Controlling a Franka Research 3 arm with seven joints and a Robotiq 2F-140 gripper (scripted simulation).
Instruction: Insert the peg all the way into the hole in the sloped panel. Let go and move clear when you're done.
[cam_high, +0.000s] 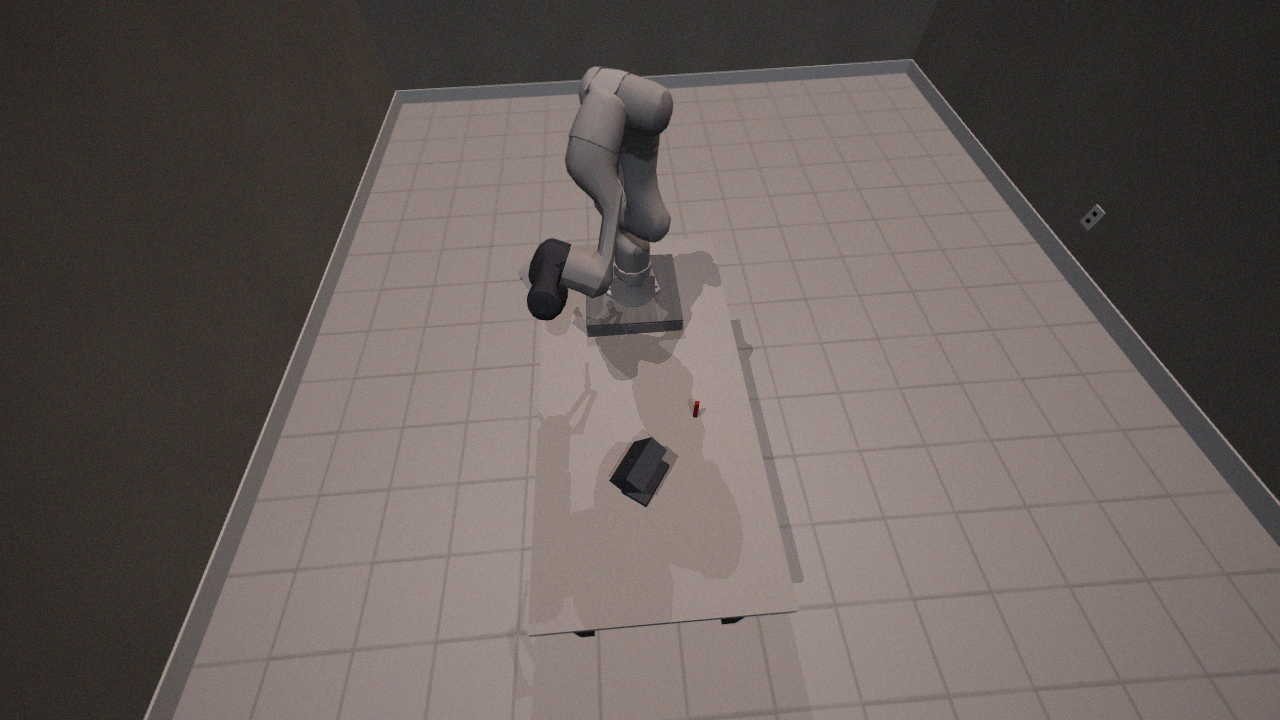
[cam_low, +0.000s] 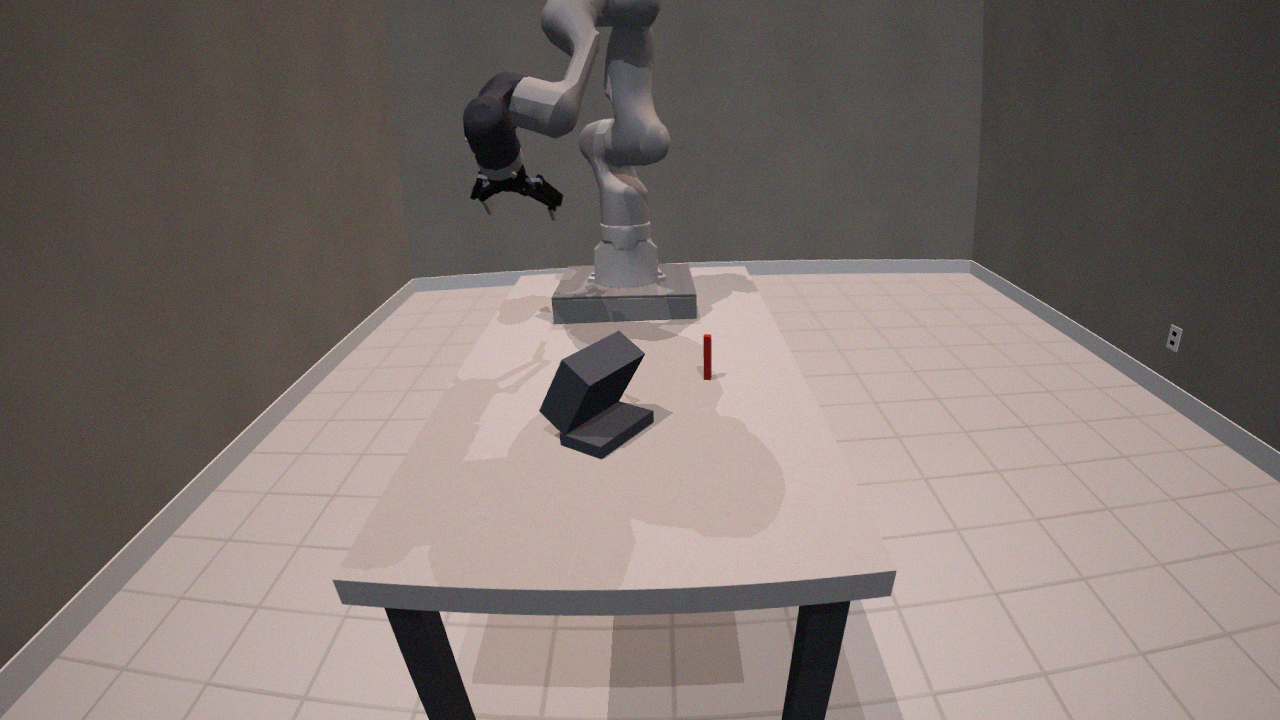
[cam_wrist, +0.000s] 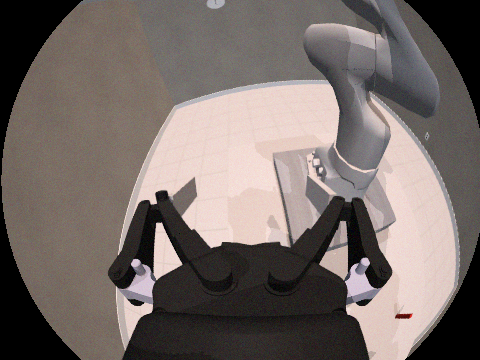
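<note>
The red peg lies 38 cm to the left of my hand, 37 cm ahead of it and 21 cm below it.
</note>
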